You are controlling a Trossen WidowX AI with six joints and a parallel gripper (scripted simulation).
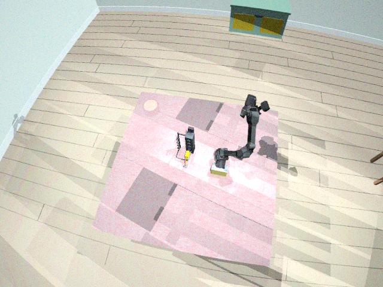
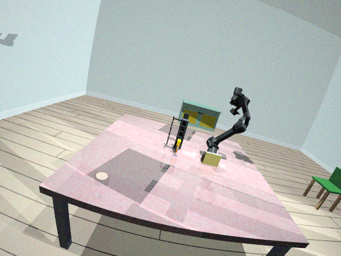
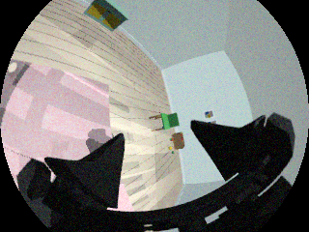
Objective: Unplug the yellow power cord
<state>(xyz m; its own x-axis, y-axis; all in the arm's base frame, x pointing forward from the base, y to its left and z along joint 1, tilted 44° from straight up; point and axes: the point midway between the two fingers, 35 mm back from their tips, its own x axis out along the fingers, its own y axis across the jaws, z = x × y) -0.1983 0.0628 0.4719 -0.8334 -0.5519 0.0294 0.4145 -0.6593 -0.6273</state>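
Right now my gripper tip is 520 mm short of the yellow plug, 210 mm to the right of it and 310 mm above it.
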